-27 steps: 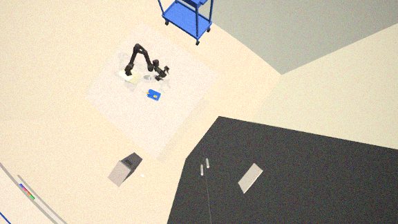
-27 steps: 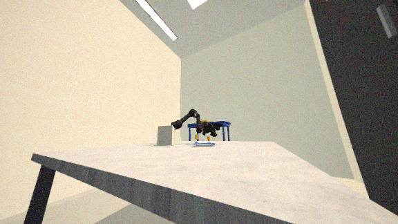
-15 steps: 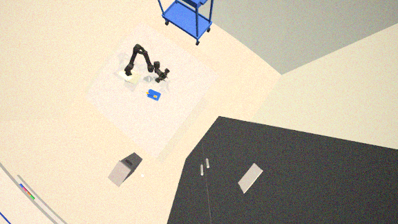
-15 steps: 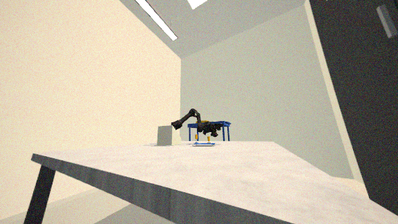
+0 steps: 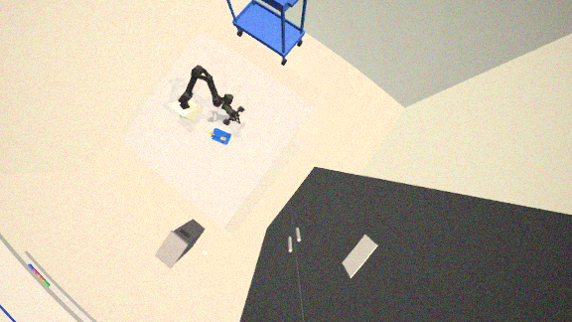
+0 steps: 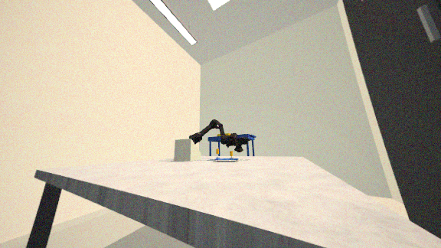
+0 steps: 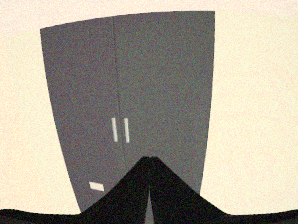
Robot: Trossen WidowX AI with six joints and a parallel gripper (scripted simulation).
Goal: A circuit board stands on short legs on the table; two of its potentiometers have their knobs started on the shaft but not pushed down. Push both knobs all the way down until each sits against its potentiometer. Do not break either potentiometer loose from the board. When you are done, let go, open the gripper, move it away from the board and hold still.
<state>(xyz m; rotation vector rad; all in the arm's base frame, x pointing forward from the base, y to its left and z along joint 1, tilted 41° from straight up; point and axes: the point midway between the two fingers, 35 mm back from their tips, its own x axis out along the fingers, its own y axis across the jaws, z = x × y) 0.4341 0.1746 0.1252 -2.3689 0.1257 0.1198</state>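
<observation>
Right now the orange knob is 15 cm behind my gripper tip, 22 cm to the right of it and 9 cm below it.
</observation>
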